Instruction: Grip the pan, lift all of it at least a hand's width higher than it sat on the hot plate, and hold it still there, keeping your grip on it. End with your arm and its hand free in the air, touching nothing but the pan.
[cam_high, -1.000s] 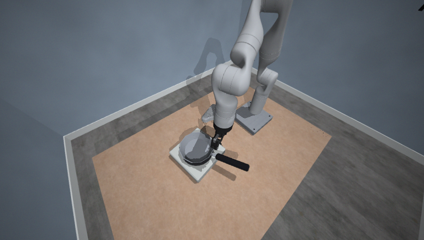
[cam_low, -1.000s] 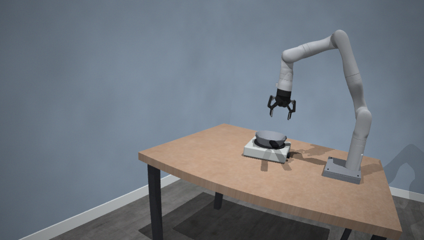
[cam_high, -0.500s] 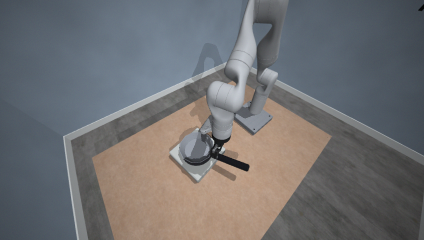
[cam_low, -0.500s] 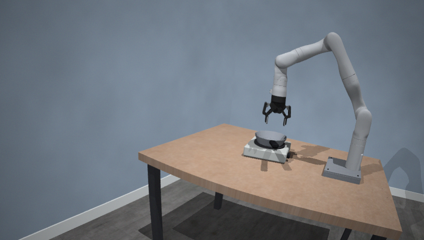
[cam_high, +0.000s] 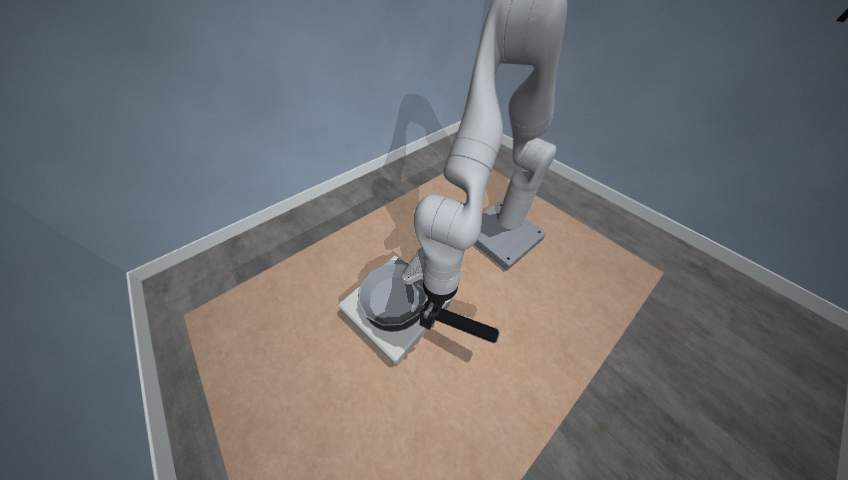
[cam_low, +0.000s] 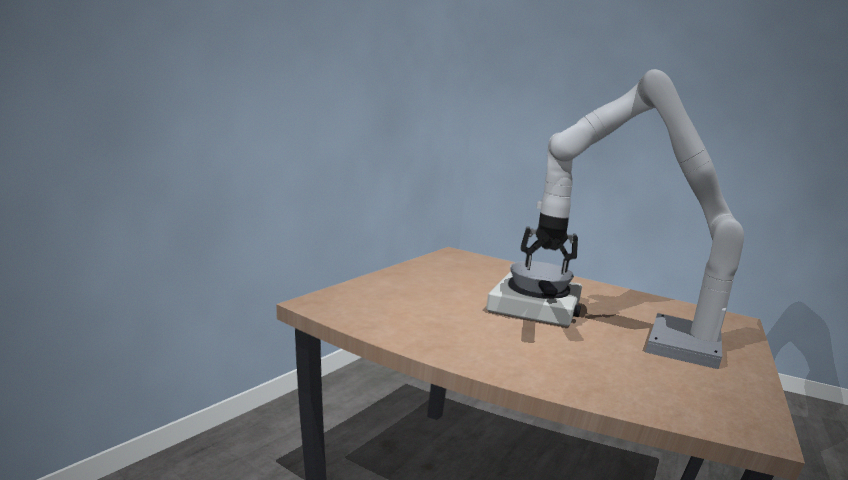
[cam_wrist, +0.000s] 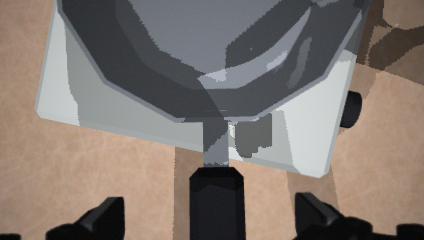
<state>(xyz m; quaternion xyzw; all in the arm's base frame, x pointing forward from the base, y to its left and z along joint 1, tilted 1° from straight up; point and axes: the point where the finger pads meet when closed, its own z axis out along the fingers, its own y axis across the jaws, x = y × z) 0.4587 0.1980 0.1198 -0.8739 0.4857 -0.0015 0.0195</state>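
Now: hand 70 mm to the left of the pan, 50 mm above it and 40 mm short of it. Also, from my hand: hot plate 120 mm to the right, 120 mm below, 50 mm ahead.
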